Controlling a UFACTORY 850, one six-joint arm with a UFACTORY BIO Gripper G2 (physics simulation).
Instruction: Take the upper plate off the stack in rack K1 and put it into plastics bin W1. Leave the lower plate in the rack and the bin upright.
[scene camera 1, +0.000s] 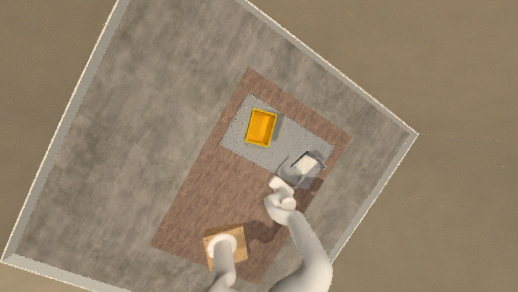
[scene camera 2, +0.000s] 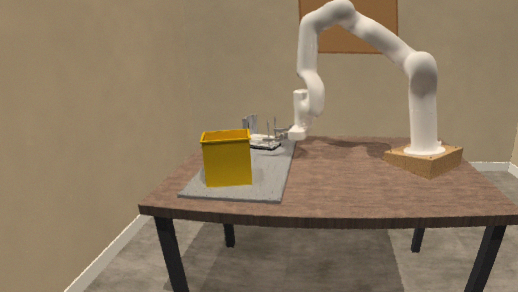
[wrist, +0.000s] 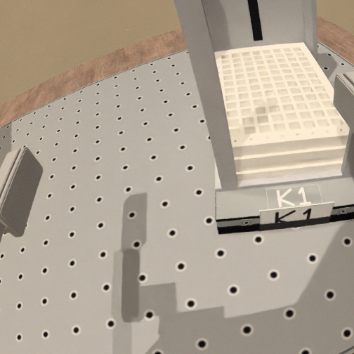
A yellow bin W1 shows in scene camera 1 (261, 123) and in scene camera 2 (226, 154); in the wrist view it is out of frame.
